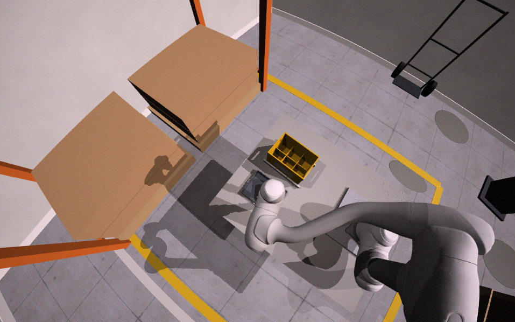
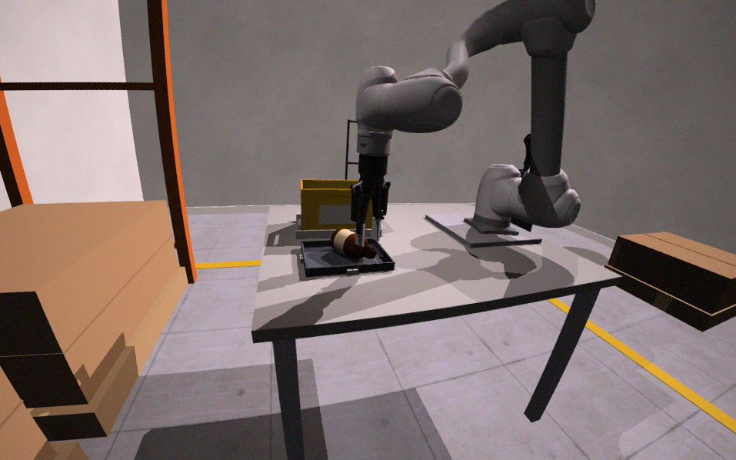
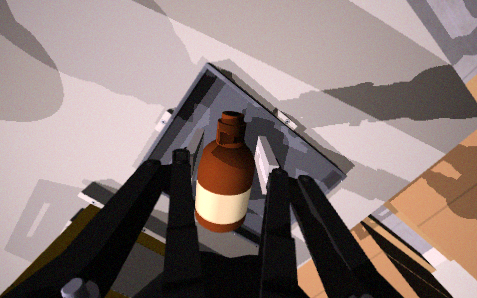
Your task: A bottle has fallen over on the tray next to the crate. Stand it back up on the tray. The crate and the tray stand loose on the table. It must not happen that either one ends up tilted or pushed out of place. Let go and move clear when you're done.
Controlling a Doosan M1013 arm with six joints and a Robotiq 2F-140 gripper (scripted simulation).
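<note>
The brown bottle is 30 mm ahead of my hand, 40 mm to the right of it and 60 mm below it. The rest, counted from my hand: dark grey tray (60 mm ahead, 40 mm to the right, 90 mm below); yellow crate (90 mm ahead, 310 mm to the right, 20 mm below).
</note>
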